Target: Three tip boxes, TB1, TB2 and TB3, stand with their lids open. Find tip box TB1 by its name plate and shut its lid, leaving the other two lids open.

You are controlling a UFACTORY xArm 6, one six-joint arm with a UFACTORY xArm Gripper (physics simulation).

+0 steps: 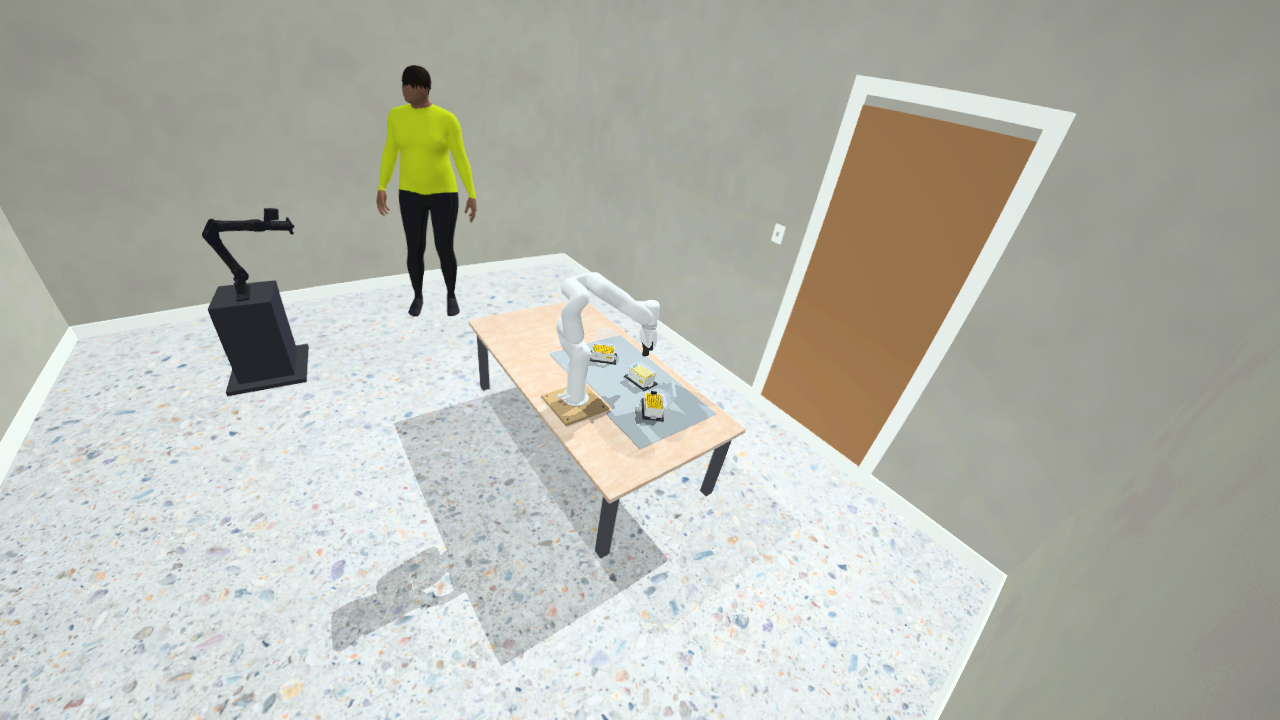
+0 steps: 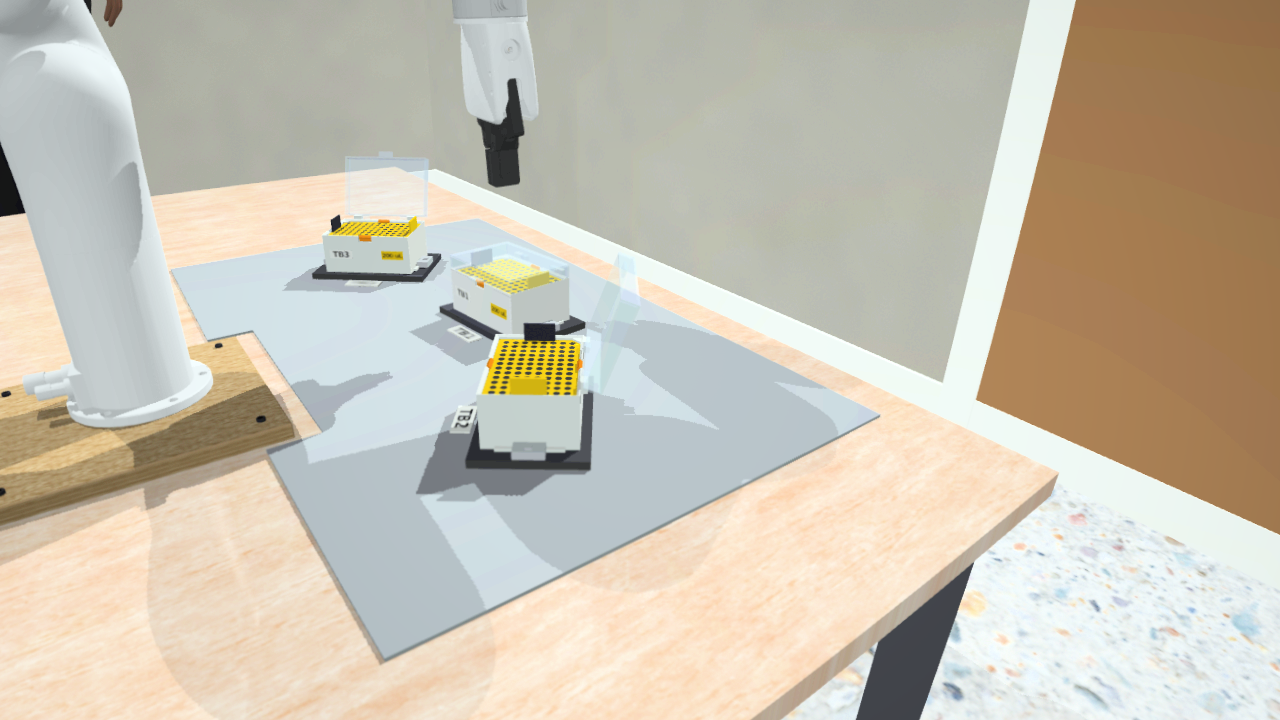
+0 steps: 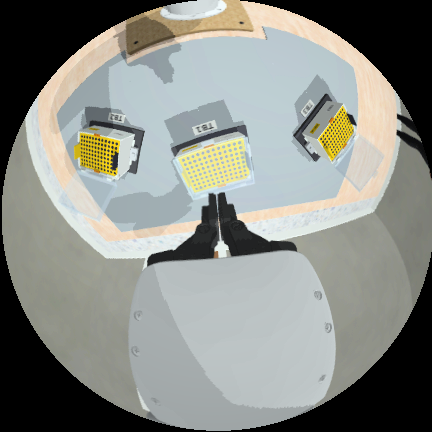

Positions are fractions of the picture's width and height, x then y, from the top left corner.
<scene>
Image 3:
my gripper: 0.50, 0.47
grey mat: 0.61, 0.19
tip box TB3: 0.71, 0.31
</scene>
